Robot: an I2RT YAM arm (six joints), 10 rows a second.
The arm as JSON. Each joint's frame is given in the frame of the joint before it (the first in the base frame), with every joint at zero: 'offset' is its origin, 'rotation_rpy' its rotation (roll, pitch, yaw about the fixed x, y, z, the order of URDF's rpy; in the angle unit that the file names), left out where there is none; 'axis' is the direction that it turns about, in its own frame. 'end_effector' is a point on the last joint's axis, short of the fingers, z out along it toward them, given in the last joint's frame.
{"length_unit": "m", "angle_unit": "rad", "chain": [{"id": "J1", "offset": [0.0, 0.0, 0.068], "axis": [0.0, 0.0, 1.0]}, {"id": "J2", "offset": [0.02, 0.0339, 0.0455], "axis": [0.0, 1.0, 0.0]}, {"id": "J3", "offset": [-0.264, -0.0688, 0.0], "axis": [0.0, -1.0, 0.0]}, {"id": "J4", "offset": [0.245, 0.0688, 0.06], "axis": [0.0, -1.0, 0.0]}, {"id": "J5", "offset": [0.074, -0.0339, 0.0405], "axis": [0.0, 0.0, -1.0]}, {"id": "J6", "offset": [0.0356, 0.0, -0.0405], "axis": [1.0, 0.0, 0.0]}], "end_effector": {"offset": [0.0, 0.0, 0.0], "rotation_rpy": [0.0, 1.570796, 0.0]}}
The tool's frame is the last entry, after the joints.
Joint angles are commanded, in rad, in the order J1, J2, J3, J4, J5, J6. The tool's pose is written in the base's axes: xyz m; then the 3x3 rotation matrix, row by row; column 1 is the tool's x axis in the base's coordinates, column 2 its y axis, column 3 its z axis. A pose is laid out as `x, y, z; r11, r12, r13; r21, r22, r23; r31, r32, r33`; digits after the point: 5 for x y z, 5 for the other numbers.
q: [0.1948, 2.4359, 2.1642, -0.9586, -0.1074, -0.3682]
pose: 0.49922, 0.10239, 0.17365; -0.78087, -0.54518, 0.30500; -0.51883, 0.83792, 0.16944; -0.34794, -0.02594, -0.93716
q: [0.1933, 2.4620, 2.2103, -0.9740, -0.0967, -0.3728]
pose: 0.50435, 0.10223, 0.17353; -0.77877, -0.54429, 0.31189; -0.52184, 0.83801, 0.15943; -0.34814, -0.03860, -0.93665
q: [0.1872, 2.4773, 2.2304, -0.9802, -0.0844, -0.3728]
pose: 0.50739, 0.09916, 0.17149; -0.78382, -0.53563, 0.31422; -0.51785, 0.84304, 0.14532; -0.34273, -0.04881, -0.93816
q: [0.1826, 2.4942, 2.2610, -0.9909, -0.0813, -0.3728]
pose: 0.51085, 0.09727, 0.17151; -0.78553, -0.53069, 0.31829; -0.51421, 0.84593, 0.14136; -0.34427, -0.05263, -0.93739
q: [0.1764, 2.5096, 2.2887, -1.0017, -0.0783, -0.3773]
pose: 0.51396, 0.09444, 0.17140; -0.78618, -0.52800, 0.32115; -0.51321, 0.84731, 0.13670; -0.34429, -0.05735, -0.93711
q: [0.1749, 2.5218, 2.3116, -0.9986, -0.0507, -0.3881]
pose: 0.51748, 0.09327, 0.17195; -0.77998, -0.52573, 0.33947; -0.52163, 0.84586, 0.11145; -0.34574, -0.09015, -0.93399
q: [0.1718, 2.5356, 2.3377, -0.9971, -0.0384, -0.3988]
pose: 0.52120, 0.09182, 0.17260; -0.77287, -0.52611, 0.35478; -0.52793, 0.84332, 0.10052; -0.35208, -0.10961, -0.92953
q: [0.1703, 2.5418, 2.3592, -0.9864, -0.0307, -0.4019]
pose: 0.52471, 0.09134, 0.17618; -0.76388, -0.52160, 0.38003; -0.52808, 0.84369, 0.09650; -0.37096, -0.12698, -0.91993
